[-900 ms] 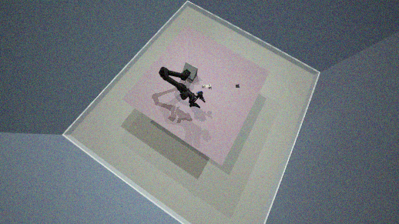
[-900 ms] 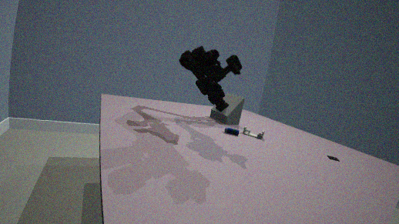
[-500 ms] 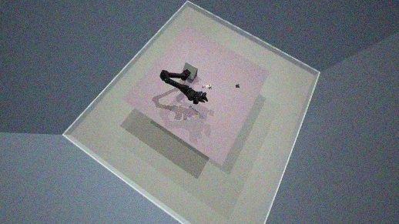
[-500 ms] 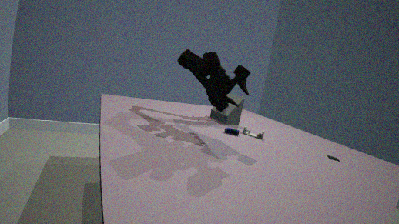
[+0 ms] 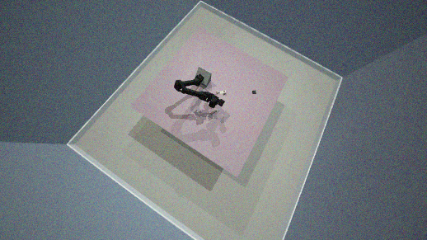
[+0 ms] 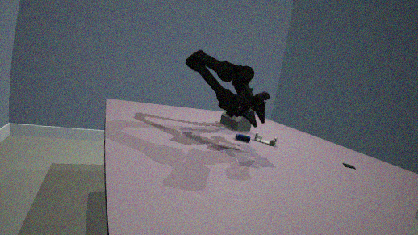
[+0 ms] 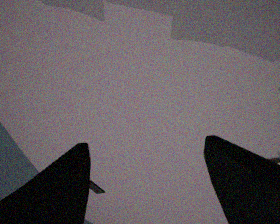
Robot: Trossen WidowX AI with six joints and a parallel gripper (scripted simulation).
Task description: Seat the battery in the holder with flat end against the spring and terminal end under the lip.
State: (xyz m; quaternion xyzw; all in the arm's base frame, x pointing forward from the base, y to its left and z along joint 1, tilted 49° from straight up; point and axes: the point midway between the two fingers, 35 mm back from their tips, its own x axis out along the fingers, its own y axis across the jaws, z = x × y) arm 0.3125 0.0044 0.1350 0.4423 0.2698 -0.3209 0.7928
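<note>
Now: gripper tip 9 cm past the battery, 8 cm above it and 1 cm to the right of it. Also, from my gripper tip: dark remote cover 37 cm to the left, 22 cm ahead, 10 cm below.
</note>
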